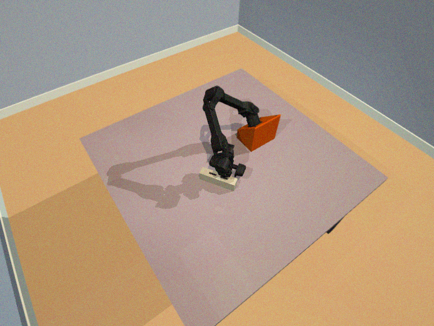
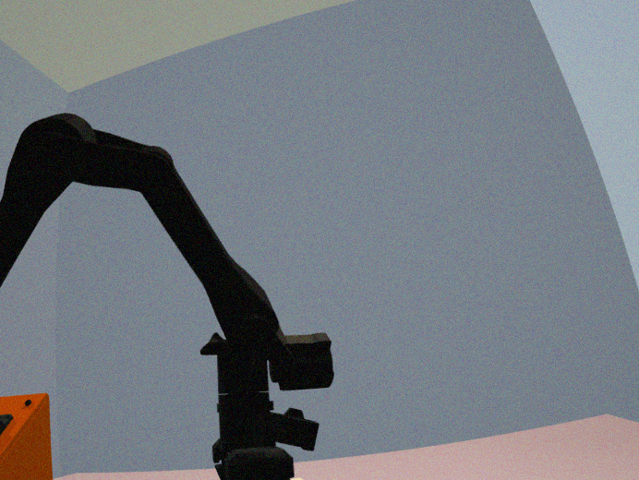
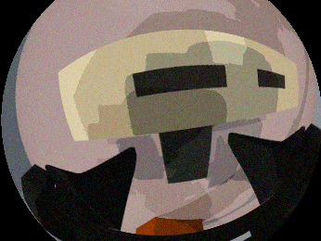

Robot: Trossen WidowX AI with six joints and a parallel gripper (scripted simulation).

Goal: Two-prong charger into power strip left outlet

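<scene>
Now: gripper tip 2 cm short of the black two-prong charger, 1 cm to the right of it and 1 cm below it.
</scene>
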